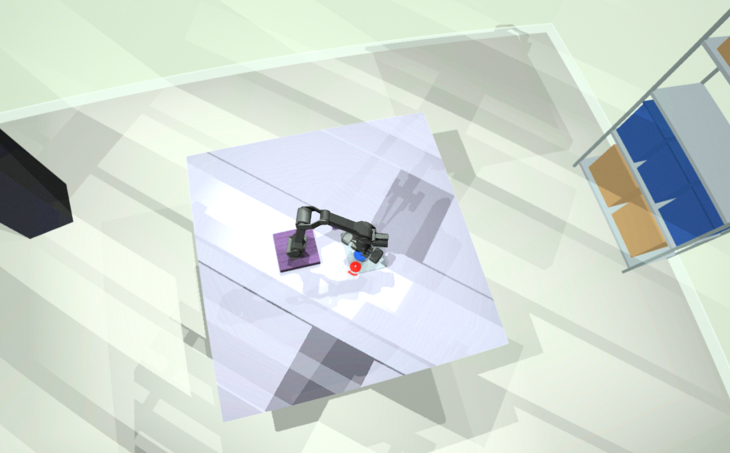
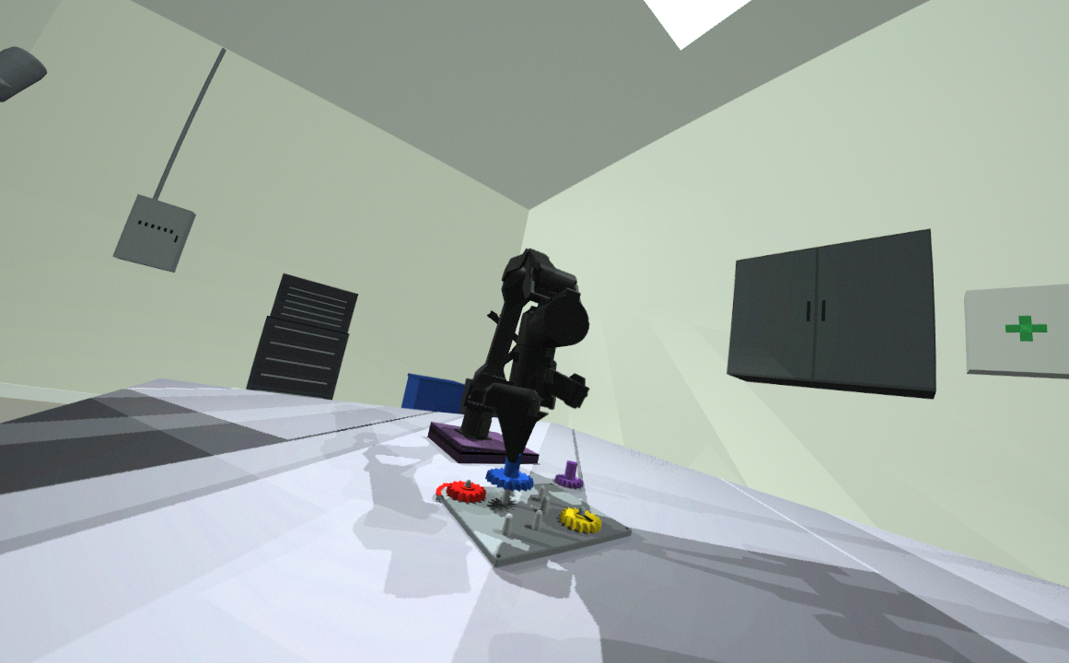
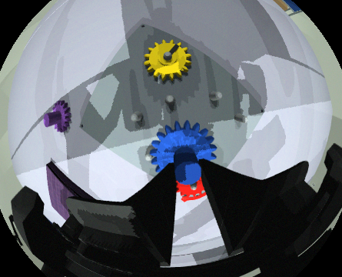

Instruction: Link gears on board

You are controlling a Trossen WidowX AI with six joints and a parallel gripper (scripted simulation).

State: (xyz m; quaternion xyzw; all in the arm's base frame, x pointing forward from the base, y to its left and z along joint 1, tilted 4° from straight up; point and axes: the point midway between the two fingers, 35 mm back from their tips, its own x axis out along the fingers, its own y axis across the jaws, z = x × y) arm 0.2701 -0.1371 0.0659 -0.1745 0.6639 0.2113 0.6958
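The red gear lies 4 cm behind my gripper tip, 4 cm to the right of it and 5 cm below it. Also, from my gripper tip: yellow gear: 8 cm ahead, 5 cm to the left, 5 cm below; blue gear: 1 cm below; red arrow: 7 cm behind, 6 cm to the right, 6 cm below.
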